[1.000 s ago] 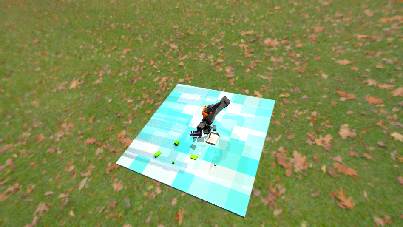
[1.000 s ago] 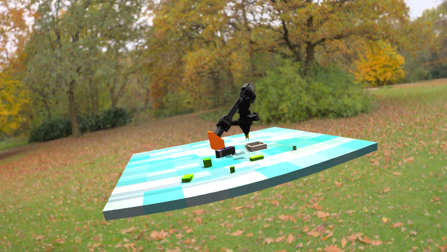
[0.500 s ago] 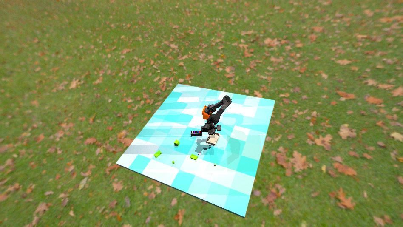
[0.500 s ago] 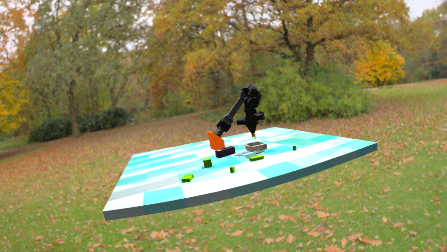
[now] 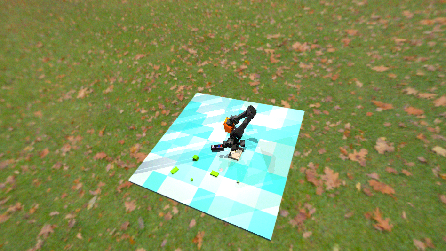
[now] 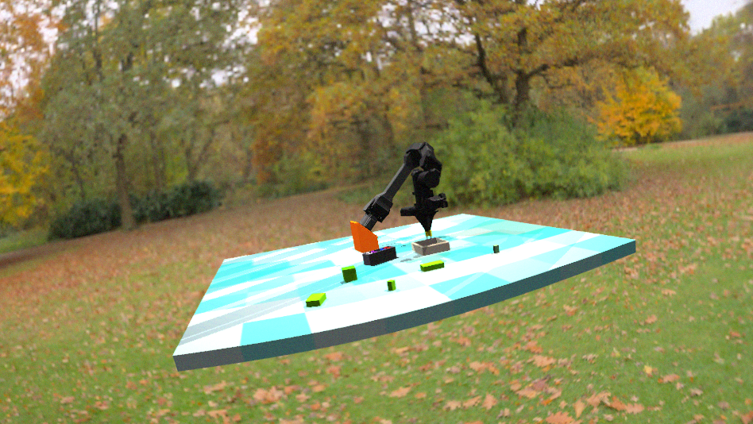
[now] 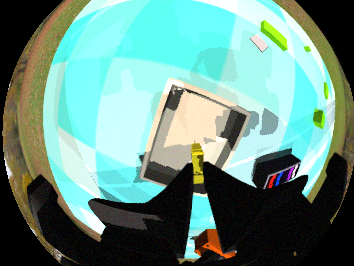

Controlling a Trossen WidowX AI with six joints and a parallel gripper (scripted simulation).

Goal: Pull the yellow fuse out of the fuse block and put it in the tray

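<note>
Right now my gripper tip is 70 mm above the pale tray. Also, from my gripper tip: cube: 350 mm to the right, 120 mm ahead, 50 mm below.
</note>
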